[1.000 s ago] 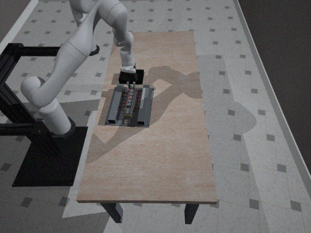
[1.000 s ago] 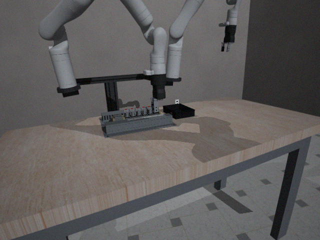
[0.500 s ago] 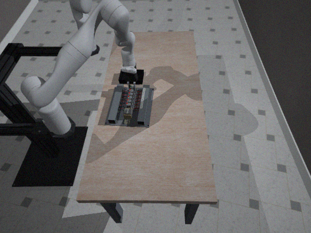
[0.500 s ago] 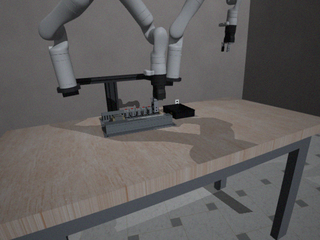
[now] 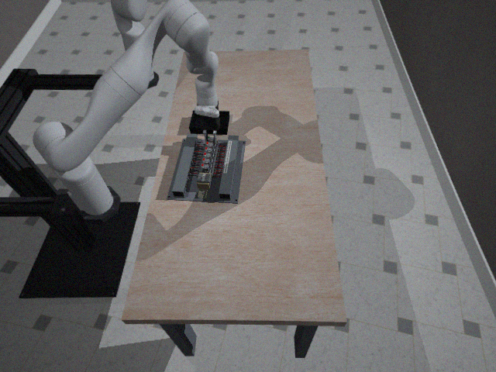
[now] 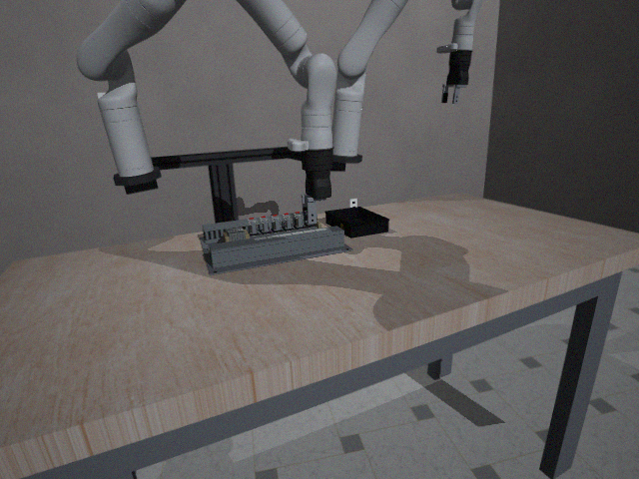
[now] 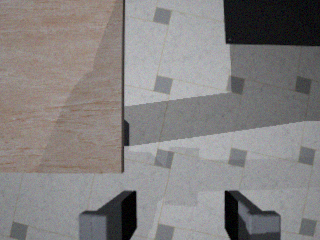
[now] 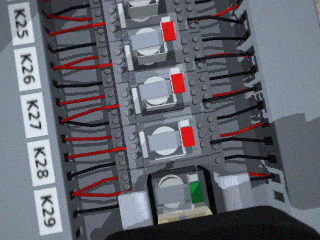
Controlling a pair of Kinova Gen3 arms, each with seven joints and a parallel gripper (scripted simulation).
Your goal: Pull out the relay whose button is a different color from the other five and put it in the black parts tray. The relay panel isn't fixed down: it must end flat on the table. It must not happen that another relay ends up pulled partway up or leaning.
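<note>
My right hand is 10 mm above the green-button relay. Round my right hand: black parts tray (150 mm to the left, 40 mm below, 20 mm behind); grey relay panel (100 mm to the right, 40 mm below, 10 mm behind).
</note>
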